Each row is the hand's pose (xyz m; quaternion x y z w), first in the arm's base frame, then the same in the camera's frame.
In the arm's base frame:
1: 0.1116 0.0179 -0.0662 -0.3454 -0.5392 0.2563 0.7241
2: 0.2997 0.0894 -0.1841 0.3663 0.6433 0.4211 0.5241
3: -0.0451 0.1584 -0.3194 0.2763 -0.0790 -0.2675 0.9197
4: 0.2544 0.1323 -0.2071 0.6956 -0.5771 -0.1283 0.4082
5: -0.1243 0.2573 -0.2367 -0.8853 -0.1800 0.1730 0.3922
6: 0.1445 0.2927 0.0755 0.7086 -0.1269 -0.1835 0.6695
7: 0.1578 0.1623 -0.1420 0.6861 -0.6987 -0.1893 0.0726
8: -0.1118 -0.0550 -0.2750 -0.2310 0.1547 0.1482 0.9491
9: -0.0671 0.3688 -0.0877 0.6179 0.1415 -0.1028 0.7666
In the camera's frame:
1: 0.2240 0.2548 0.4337 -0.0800 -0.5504 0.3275 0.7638
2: 0.3396 0.4259 0.3254 0.3649 0.6712 0.5744 0.2940
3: -0.0317 0.3876 0.2744 0.4089 0.1191 -0.1266 0.8959
4: 0.2784 0.4519 0.3263 0.8334 -0.3587 -0.2184 0.3592
5: -0.1136 0.4184 0.3978 -0.7321 -0.3278 0.3033 0.5144
6: 0.2021 0.4665 0.6605 0.7997 0.1137 -0.1469 0.5709
7: 0.1985 0.4208 0.4107 0.7836 -0.5025 -0.3600 0.0625
8: -0.0107 0.1624 0.2461 -0.0738 0.1805 0.3721 0.9075
9: -0.0582 0.4954 0.5679 0.6871 0.3511 0.0043 0.6361

